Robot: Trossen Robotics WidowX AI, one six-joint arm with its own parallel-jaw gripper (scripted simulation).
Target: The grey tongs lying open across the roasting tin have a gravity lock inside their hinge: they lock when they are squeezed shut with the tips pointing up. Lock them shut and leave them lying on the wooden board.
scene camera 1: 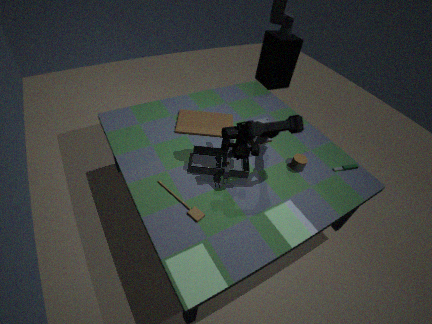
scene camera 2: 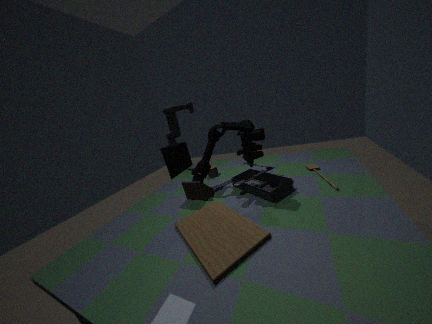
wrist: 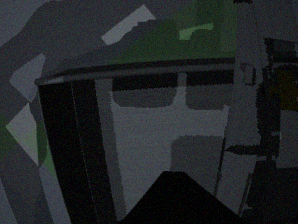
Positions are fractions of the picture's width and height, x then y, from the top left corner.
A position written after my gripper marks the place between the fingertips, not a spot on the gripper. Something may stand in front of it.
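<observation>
My gripper (wrist: 0.58, 0.81) is shut and it's holding nothing. There's a wooden board (scene camera 2: 0.51, 0.74), and I can see that board in the other view too (scene camera 1: 0.45, 0.38). I'm also seeing a roasting tin (scene camera 1: 0.48, 0.50), and the tin shows here as well (scene camera 2: 0.63, 0.58).
</observation>
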